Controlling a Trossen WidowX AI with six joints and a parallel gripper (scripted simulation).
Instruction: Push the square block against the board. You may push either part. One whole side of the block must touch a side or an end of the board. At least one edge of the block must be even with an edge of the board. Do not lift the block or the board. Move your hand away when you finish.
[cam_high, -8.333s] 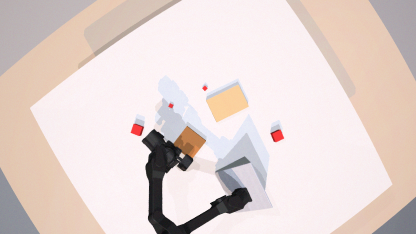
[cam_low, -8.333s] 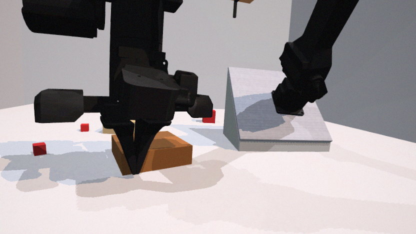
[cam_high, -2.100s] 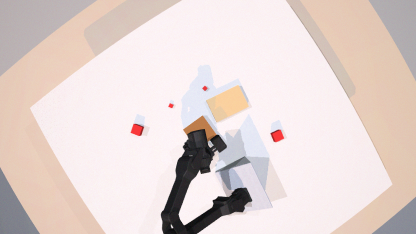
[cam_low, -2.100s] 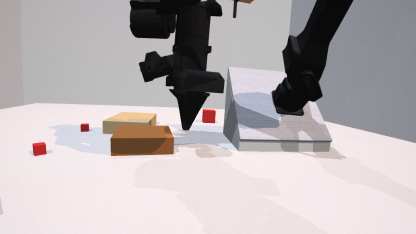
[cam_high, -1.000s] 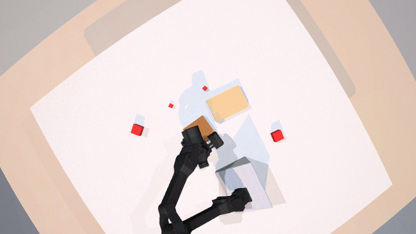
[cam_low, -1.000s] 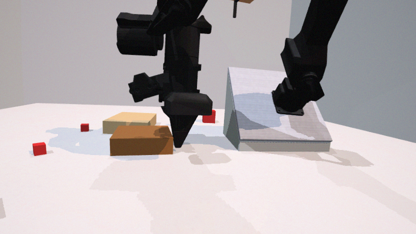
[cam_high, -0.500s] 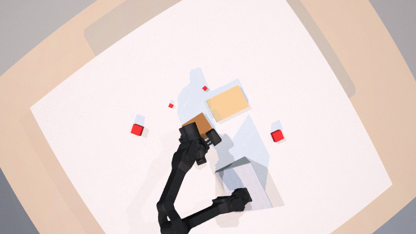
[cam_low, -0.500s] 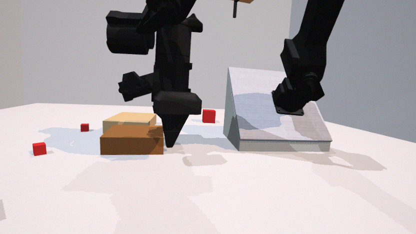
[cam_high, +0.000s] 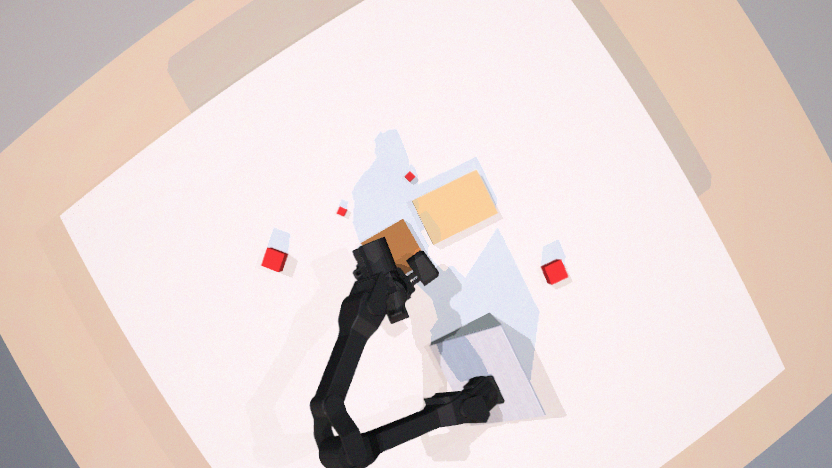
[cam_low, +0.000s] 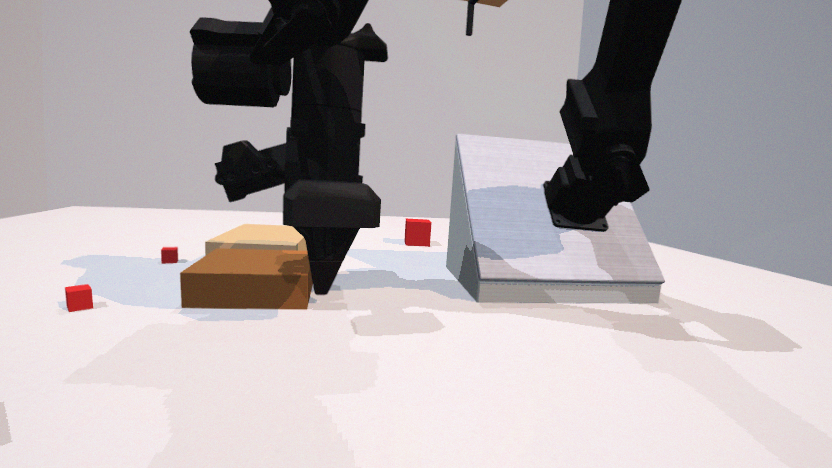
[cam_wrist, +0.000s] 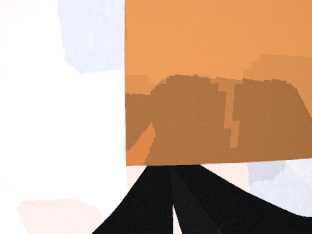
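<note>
Now: gripper tip 6 cm short of the brown square block, 3 cm to the left of it and 1 cm below it. From my gripper tip the other things lie so: tan board: 10 cm ahead, 18 cm to the right, 1 cm above.
</note>
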